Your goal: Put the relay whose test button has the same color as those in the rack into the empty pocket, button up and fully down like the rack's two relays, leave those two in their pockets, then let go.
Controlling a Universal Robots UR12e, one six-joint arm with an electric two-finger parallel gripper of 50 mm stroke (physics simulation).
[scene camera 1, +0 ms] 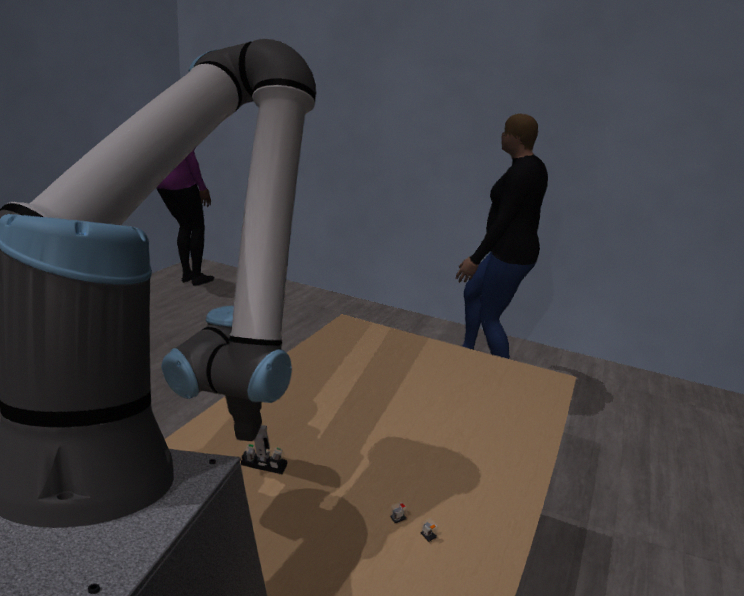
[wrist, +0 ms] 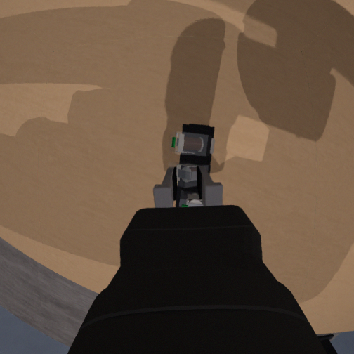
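Seen in the pictures: gripper, fingertip midpoint: (scene camera 1: 263, 452); arm's base, link origin: (scene camera 1: 84, 481).
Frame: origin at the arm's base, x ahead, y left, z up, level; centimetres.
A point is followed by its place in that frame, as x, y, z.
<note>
The black rack (scene camera 1: 281, 468) @(47.7, 9.6, -43.6) (wrist: 198, 128) stands on the table near the robot base. Two relays with green buttons sit upright in its outer pockets: one outer relay (scene camera 1: 276, 458) @(48.1, 11.0, -41.3) (wrist: 193, 144) and the other outer relay (scene camera 1: 250, 453) @(46.0, 16.8, -40.6) (wrist: 194, 203), partly hidden by the gripper body in the wrist view. A grey relay (wrist: 186, 173) is in the middle pocket between them; its button is hidden by a finger. My gripper (scene camera 1: 263, 443) @(48.7, 15.0, -41.5) (wrist: 186, 176) is shut on this middle relay, one finger on each side. How fully it is seated cannot be told.
A relay with a red button (scene camera 1: 398, 512) @(45.1, -20.5, -40.9) and a relay with an orange button (scene camera 1: 428, 530) @(43.2, -27.6, -41.1) stand apart from the rack on the wooden table (scene camera 1: 484, 403) @(95.6, -28.4, -44.9). The robot's pedestal (scene camera 1: 186, 496) @(4.4, -10.9, -0.1) borders the table beside the rack. Two people stand beyond the table.
</note>
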